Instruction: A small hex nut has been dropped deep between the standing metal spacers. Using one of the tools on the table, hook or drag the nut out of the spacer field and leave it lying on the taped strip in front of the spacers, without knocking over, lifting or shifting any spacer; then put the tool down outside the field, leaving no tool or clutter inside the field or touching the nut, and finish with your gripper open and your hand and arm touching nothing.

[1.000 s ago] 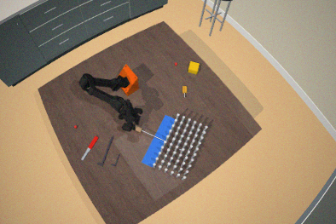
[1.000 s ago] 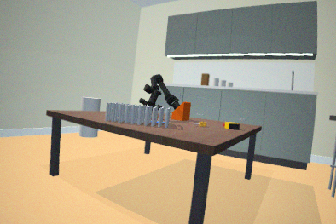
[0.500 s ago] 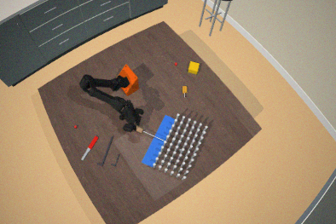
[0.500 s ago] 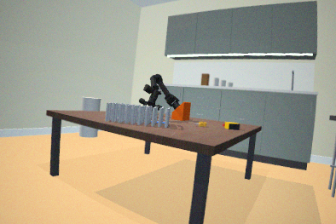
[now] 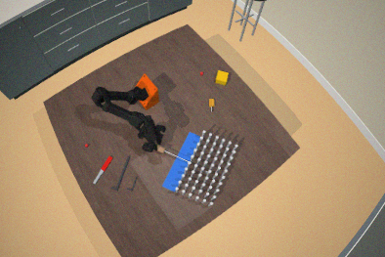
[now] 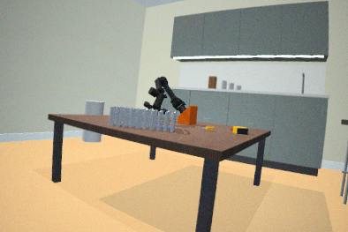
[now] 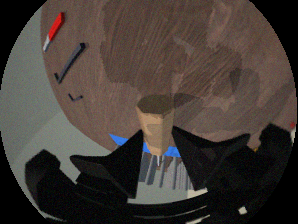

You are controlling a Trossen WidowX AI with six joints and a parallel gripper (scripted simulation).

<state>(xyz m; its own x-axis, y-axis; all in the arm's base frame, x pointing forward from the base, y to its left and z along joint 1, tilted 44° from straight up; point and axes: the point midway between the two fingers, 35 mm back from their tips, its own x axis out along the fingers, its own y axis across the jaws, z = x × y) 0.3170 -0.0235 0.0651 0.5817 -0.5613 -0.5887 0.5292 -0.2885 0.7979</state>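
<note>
Now: the blue taped strip 130 mm ahead of my gripper tip, 100 mm to the left of it and 40 mm below it. Round my gripper tip: yellow-handled screwdriver 120 mm behind, 430 mm to the left, 20 mm below; wooden-handled screwdriver 80 mm ahead, 70 mm to the left; red-and-white tool 20 mm behind, 370 mm to the right, 30 mm below.
</note>
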